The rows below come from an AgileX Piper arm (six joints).
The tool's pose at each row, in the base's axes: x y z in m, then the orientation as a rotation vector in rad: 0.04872 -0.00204 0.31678 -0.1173 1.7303 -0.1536; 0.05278 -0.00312 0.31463 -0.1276 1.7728 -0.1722; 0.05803 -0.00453 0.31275 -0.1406 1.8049 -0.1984; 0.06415 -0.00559 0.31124 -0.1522 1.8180 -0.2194; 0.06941 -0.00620 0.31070 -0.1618 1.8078 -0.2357; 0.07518 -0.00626 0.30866 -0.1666 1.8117 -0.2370; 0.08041 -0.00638 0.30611 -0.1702 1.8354 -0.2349; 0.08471 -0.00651 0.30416 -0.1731 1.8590 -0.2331; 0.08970 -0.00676 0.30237 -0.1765 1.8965 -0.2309; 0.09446 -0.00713 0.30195 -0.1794 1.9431 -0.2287; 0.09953 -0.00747 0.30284 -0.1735 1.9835 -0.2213; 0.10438 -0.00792 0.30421 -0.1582 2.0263 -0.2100; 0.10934 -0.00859 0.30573 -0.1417 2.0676 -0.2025; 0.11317 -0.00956 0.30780 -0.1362 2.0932 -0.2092; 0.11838 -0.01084 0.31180 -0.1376 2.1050 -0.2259
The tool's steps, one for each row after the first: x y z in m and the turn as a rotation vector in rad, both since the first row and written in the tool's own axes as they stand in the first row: 0.00160 -0.00067 0.00439 0.0027 0.0435 -0.0171; 0.00280 -0.00169 0.00992 0.0098 0.0775 -0.0402; 0.00344 -0.00243 0.01624 0.0158 0.0922 -0.0595; 0.00320 -0.00289 0.02153 0.0220 0.0835 -0.0752; 0.00425 -0.00256 0.02755 0.0198 0.0874 -0.0790; 0.00589 -0.00220 0.03313 0.0143 0.1107 -0.0798; 0.00710 -0.00196 0.03769 0.0093 0.1339 -0.0803; 0.00807 -0.00186 0.04290 0.0026 0.1708 -0.0808; 0.00776 -0.00212 0.04768 -0.0045 0.2169 -0.0808; 0.00611 -0.00256 0.05255 -0.0096 0.2564 -0.0724; 0.00406 -0.00319 0.05713 -0.0123 0.2981 -0.0560; 0.00188 -0.00406 0.06180 -0.0117 0.3389 -0.0412; -0.00060 -0.00534 0.06529 -0.0069 0.3651 -0.0412; -0.00514 -0.00723 0.06983 0.0018 0.3783 -0.0510
